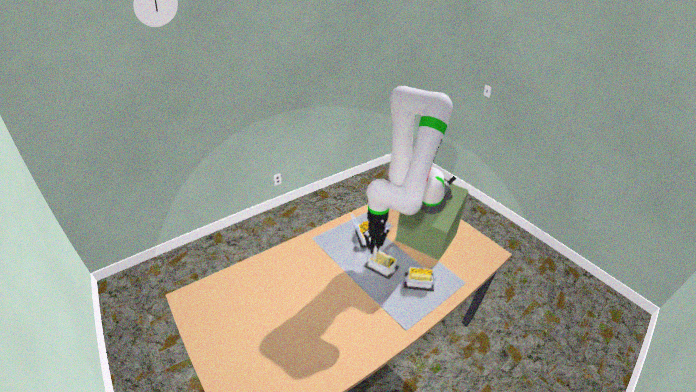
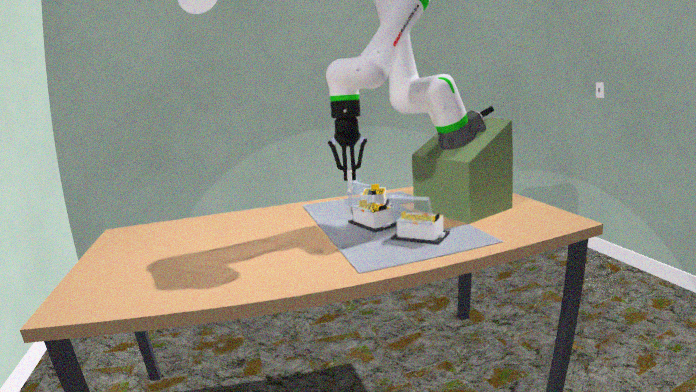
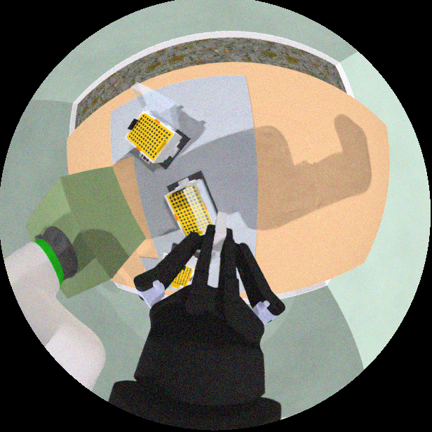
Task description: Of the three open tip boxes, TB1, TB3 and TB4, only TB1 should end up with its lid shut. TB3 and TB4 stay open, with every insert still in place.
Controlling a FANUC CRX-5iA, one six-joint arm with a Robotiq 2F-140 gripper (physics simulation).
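Pixels of known places: gripper, fingertip midpoint: [image 1: 373, 257] [image 2: 350, 191]; arm's base, link origin: [image 1: 432, 202] [image 2: 458, 138].
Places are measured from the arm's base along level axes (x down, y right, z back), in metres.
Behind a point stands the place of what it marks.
Note:
My gripper [image 1: 375, 248] @[x 0.135, y -0.073, z -0.421 m] [image 2: 350, 179] @[x 0.135, y -0.073, z -0.421 m] [image 3: 219, 219] is shut, pale pads together, nothing between them. It points down at the lid side of the middle box. The middle box [image 1: 382, 266] @[x 0.183, y -0.113, z -0.389 m] [image 2: 372, 219] @[x 0.225, y -0.126, z -0.365 m] [image 3: 189, 210] is white with a yellow insert. Its clear lid leans partly over the insert, close to my fingertips; contact is unclear. TB4 [image 1: 420, 280] @[x 0.164, y -0.297, z -0.296 m] [image 2: 420, 229] @[x 0.224, y -0.289, z -0.256 m] [image 3: 150, 137], its label faintly readable, has its insert in and its clear lid [image 2: 412, 204] @[x 0.137, y -0.317, z -0.287 m] [image 3: 160, 100] up. The third box [image 1: 364, 232] [image 2: 374, 194] @[x 0.201, y 0.113, z -0.302 m] [image 3: 183, 276] is open, partly hidden by my gripper. The other two labels are unreadable.
The boxes stand on a grey-blue mat [image 1: 410, 315] @[x 0.262, y -0.390, z -0.407 m] [image 2: 365, 260] @[x 0.262, y -0.373, z -0.442 m] [image 3: 225, 95] on the wooden table [image 1: 225, 300] @[x 0.265, y 0.107, z -1.155 m] [image 2: 125, 250] @[x 0.265, y -0.052, z -1.241 m] [image 3: 320, 210]. The green pedestal [image 1: 425, 232] @[x 0.116, y -0.079, z -0.093 m] [image 2: 440, 185] @[x 0.153, y -0.061, z -0.101 m] [image 3: 100, 205] with my arm's base stands beside the mat. My arm's shadow crosses mat and table.

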